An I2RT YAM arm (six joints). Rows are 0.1 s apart.
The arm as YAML. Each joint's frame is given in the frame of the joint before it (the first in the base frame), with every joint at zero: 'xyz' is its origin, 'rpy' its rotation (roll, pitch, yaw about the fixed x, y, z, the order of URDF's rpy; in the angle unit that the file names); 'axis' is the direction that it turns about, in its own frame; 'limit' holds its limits. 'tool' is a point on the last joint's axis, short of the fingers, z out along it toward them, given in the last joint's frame.
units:
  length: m
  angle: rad
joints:
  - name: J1
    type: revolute
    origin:
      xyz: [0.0, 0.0, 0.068]
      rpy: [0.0, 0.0, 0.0]
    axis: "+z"
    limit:
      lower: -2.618
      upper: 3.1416
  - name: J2
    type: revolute
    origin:
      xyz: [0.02, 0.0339, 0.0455]
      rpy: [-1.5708, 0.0, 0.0]
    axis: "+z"
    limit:
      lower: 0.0
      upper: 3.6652
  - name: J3
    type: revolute
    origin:
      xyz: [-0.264, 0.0, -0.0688]
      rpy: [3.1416, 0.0, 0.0]
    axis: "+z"
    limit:
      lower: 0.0
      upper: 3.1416
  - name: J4
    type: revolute
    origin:
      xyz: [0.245, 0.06, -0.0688]
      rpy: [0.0, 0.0, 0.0]
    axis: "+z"
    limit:
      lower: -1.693
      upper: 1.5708
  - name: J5
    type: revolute
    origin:
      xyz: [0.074, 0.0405, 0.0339]
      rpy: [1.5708, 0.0, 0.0]
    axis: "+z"
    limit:
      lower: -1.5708
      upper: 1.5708
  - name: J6
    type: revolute
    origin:
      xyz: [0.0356, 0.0, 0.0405]
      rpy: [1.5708, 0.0, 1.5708]
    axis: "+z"
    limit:
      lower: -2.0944
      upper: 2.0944
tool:
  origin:
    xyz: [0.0, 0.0, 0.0]
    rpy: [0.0, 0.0, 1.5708]
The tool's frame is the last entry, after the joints.
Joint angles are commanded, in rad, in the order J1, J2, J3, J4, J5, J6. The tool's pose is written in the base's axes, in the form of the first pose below.
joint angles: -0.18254 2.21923 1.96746 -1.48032 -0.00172 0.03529
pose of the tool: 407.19, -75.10, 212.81; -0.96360, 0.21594, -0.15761; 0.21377, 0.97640, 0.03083; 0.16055, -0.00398, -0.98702
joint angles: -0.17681 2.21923 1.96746 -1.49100 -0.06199 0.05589
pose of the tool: 406.87, -70.46, 213.07; -0.95798, 0.23989, -0.15724; 0.22782, 0.96944, 0.09102; 0.17427, 0.05137, -0.98336
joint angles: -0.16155 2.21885 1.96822 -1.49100 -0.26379 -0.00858
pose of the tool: 409.28, -57.30, 214.55; -0.97428, 0.19069, -0.12004; 0.15040, 0.94703, 0.28373; 0.16779, 0.25838, -0.95136
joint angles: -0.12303 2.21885 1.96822 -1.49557 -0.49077 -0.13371
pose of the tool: 412.13, -34.06, 217.56; -0.99380, 0.05790, -0.09490; 0.00443, 0.87360, 0.48662; 0.11108, 0.48318, -0.86844
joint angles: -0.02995 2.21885 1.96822 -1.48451 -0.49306 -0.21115
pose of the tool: 414.67, 4.43, 217.40; -0.98594, -0.10518, -0.12987; -0.15515, 0.86487, 0.47742; 0.06211, 0.49085, -0.86903
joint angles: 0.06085 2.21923 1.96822 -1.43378 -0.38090 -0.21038
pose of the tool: 417.91, 38.72, 214.83; -0.96683, -0.22101, -0.12800; -0.25311, 0.89609, 0.36464; 0.03411, 0.38494, -0.92231
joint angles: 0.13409 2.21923 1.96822 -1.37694 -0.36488 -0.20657
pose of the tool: 420.02, 69.48, 214.10; -0.94690, -0.30538, -0.10058; -0.32106, 0.88140, 0.34649; -0.01716, 0.36039, -0.93265
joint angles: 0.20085 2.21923 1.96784 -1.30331 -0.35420 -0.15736
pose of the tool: 422.22, 98.56, 213.71; -0.93749, -0.34374, -0.05439; -0.34085, 0.87536, 0.34287; -0.07024, 0.33998, -0.93781
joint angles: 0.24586 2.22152 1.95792 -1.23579 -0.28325 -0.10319
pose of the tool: 424.16, 116.69, 209.74; -0.93625, -0.35133, -0.00157; -0.33689, 0.89650, 0.28774; -0.09968, 0.26992, -0.95771
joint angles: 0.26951 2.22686 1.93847 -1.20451 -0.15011 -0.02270
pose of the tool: 424.13, 122.68, 201.67; -0.95450, -0.29621, 0.03435; -0.28693, 0.94370, 0.16462; -0.08118, 0.14728, -0.98576
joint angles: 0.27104 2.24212 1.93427 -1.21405 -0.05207 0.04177
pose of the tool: 424.63, 119.92, 193.73; -0.97277, -0.22939, 0.03310; -0.22702, 0.97184, 0.06320; -0.04667, 0.05397, -0.99745
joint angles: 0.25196 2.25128 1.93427 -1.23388 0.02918 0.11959
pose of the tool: 426.15, 108.63, 189.77; -0.99098, -0.13133, 0.02655; -0.13195, 0.99098, -0.02331; -0.02325, -0.02660, -0.99938
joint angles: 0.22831 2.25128 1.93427 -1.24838 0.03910 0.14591
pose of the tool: 427.13, 97.82, 189.76; -0.99654, -0.08192, 0.01412; -0.08239, 0.99592, -0.03686; -0.01104, -0.03790, -0.99922
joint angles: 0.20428 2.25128 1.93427 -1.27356 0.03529 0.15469
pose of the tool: 426.63, 87.10, 189.78; -0.99867, -0.05014, -0.01219; -0.04963, 0.99802, -0.03857; 0.01410, -0.03791, -0.99918
